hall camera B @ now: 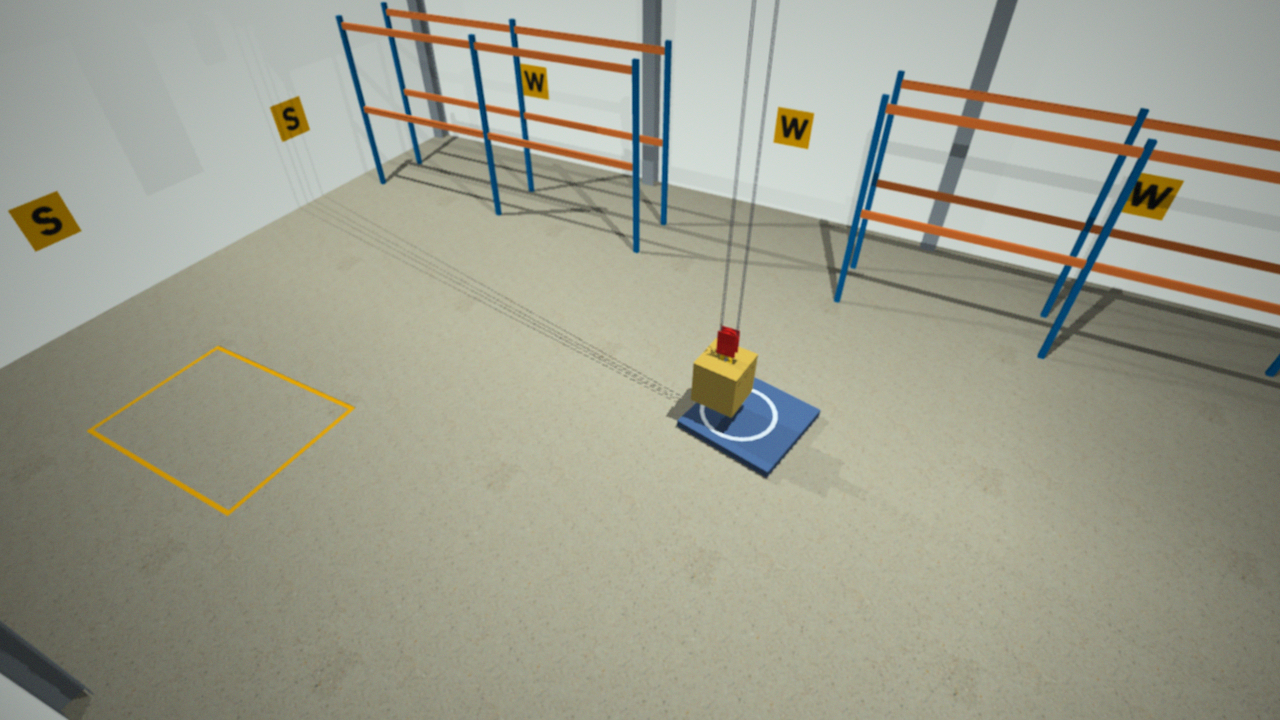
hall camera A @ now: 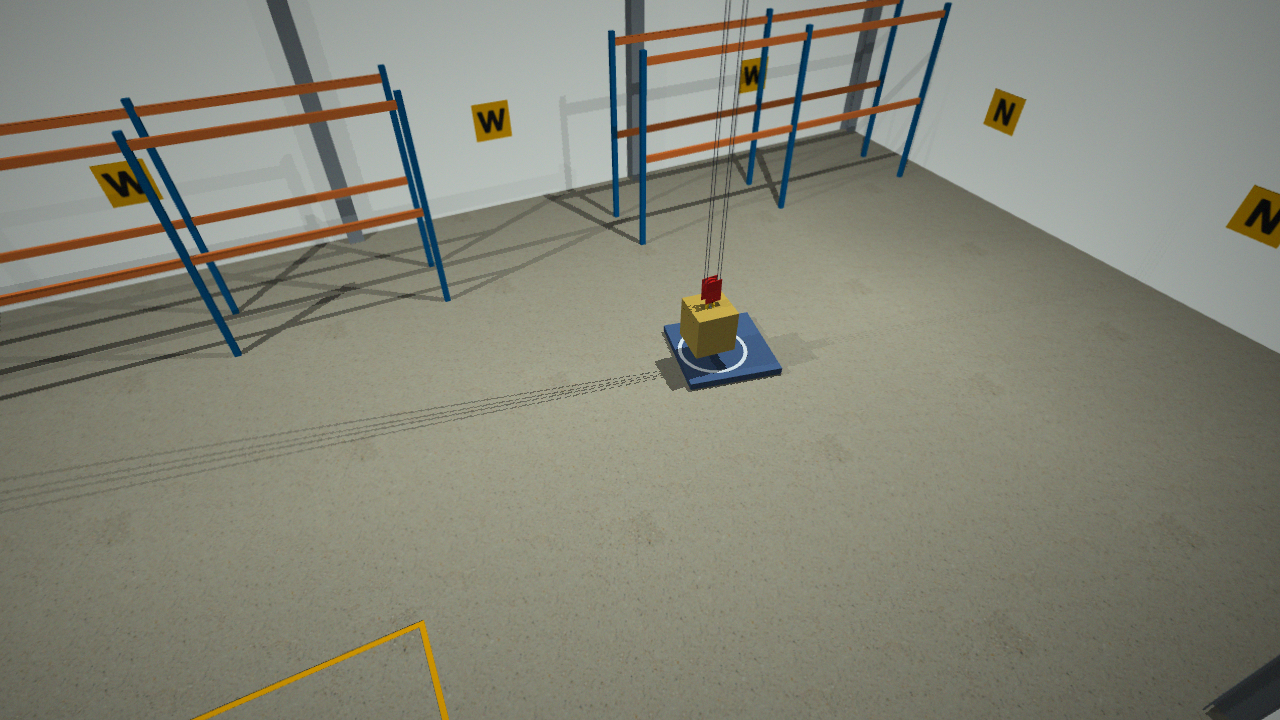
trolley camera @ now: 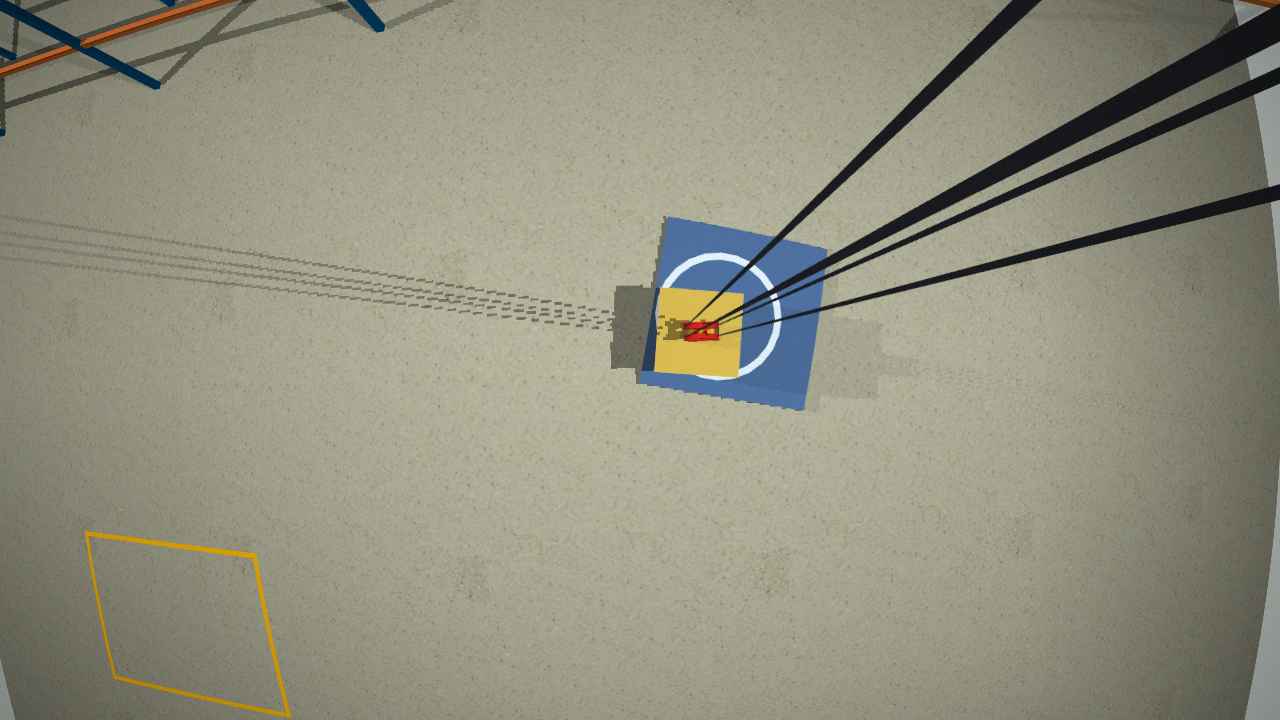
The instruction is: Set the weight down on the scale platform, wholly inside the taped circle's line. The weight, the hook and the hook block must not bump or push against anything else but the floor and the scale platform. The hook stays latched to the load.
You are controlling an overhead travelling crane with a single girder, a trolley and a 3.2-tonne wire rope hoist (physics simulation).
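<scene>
The yellow weight (hall camera A: 709, 333) (hall camera B: 723, 385) (trolley camera: 698, 360) hangs upright, a little above the blue scale platform (hall camera A: 760, 358) (hall camera B: 794, 416) (trolley camera: 801, 358). Its dark shadow falls on the platform and on the floor beside it. The white taped circle (hall camera A: 713, 370) (hall camera B: 739, 439) (trolley camera: 718, 256) is partly hidden by the weight, which covers its lower left part in the trolley view. The red hook block (hall camera A: 711, 289) (hall camera B: 727, 341) (trolley camera: 700, 331) is over the middle of the weight's top. My hook (hall camera A: 710, 304) (hall camera B: 727, 357), small beneath the block, is shut on the weight.
Blue and orange racks (hall camera A: 642, 147) (hall camera B: 636, 156) stand along the W wall, apart from the weight. A yellow outlined rectangle (hall camera A: 308, 671) (hall camera B: 290, 462) (trolley camera: 170, 544) is marked on the floor, well away from the platform. Four ropes run up from the block.
</scene>
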